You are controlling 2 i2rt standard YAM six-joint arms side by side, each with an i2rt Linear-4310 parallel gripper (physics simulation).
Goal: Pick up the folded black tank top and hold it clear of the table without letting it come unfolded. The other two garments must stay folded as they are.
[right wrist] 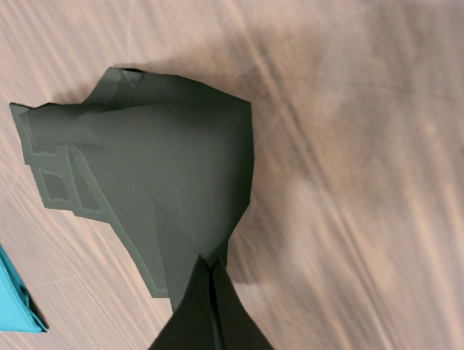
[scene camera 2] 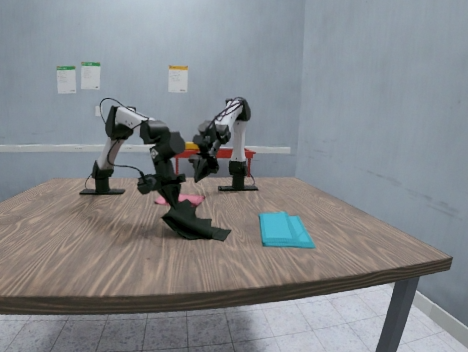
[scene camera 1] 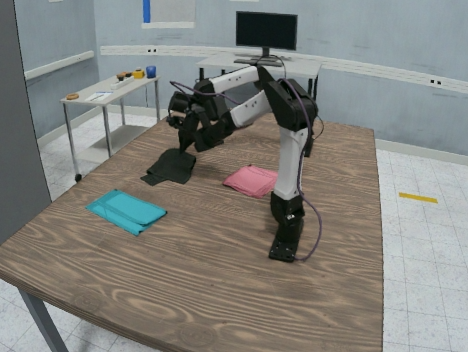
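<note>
The black tank top is gripped at one corner by my right gripper. That corner is drawn up and the cloth slopes down from it; the opposite end, with the straps, lies on or close to the table. It is still a bundled, layered piece, with creases running to the fingertips. My left gripper hangs above the table behind it, apart from the garments, and looks shut and empty. A folded teal garment and a folded pink garment lie flat.
The wooden table carries both arm bases. In scene camera 1 the teal garment lies below the tank top and the pink one to its right, near the left arm's base. A side cart and a monitor desk stand beyond the table.
</note>
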